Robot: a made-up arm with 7 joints. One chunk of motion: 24 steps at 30 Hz.
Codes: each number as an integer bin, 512 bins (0 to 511) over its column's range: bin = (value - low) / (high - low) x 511, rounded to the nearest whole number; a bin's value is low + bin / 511 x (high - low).
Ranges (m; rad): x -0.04..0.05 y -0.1..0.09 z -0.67..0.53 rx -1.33..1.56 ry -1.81..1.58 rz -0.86..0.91
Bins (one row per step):
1: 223 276 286 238 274 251
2: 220 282 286 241 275 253
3: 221 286 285 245 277 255
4: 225 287 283 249 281 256
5: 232 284 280 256 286 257
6: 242 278 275 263 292 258
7: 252 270 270 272 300 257
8: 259 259 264 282 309 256
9: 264 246 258 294 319 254
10: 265 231 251 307 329 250
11: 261 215 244 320 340 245
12: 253 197 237 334 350 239
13: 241 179 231 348 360 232
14: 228 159 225 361 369 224
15: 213 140 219 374 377 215
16: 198 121 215 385 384 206
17: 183 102 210 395 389 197
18: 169 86 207 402 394 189
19: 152 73 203 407 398 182
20: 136 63 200 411 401 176
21: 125 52 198 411 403 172
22: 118 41 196 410 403 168
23: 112 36 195 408 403 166
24: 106 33 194 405 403 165
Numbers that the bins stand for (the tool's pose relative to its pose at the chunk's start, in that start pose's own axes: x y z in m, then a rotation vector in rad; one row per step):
1: -0.0007 0.0026 0.0016 0.0160 0.0077 0.0094
2: -0.0013 0.0049 0.0016 0.0330 0.0144 0.0163
3: -0.0011 0.0063 -0.0007 0.0556 0.0276 0.0233
4: -0.0004 0.0067 -0.0054 0.0782 0.0542 0.0267
5: 0.0009 0.0056 -0.0125 0.1178 0.0873 0.0302
6: 0.0026 0.0034 -0.0242 0.1574 0.1271 0.0337
7: 0.0044 0.0004 -0.0359 0.2083 0.1802 0.0302
8: 0.0056 -0.0037 -0.0500 0.2649 0.2399 0.0267
9: 0.0065 -0.0085 -0.0641 0.3327 0.3063 0.0198
10: 0.0067 -0.0141 -0.0806 0.4063 0.3726 0.0059
11: 0.0060 -0.0201 -0.0970 0.4798 0.4456 -0.0114
12: 0.0046 -0.0268 -0.1134 0.5590 0.5119 -0.0322
13: 0.0024 -0.0334 -0.1275 0.6381 0.5783 -0.0564
14: 0.0002 -0.0409 -0.1416 0.7117 0.6380 -0.0841
15: -0.0025 -0.0479 -0.1557 0.7852 0.6910 -0.1153
16: -0.0051 -0.0550 -0.1651 0.8474 0.7375 -0.1465
17: -0.0078 -0.0621 -0.1768 0.9040 0.7706 -0.1776
18: -0.0102 -0.0680 -0.1839 0.9435 0.8038 -0.2053
19: -0.0132 -0.0729 -0.1933 0.9718 0.8304 -0.2296
20: -0.0160 -0.0766 -0.2003 0.9944 0.8503 -0.2504
21: -0.0180 -0.0807 -0.2050 0.9944 0.8635 -0.2642
22: -0.0192 -0.0848 -0.2097 0.9888 0.8635 -0.2781
23: -0.0203 -0.0866 -0.2121 0.9775 0.8635 -0.2850
24: -0.0213 -0.0877 -0.2144 0.9605 0.8635 -0.2885

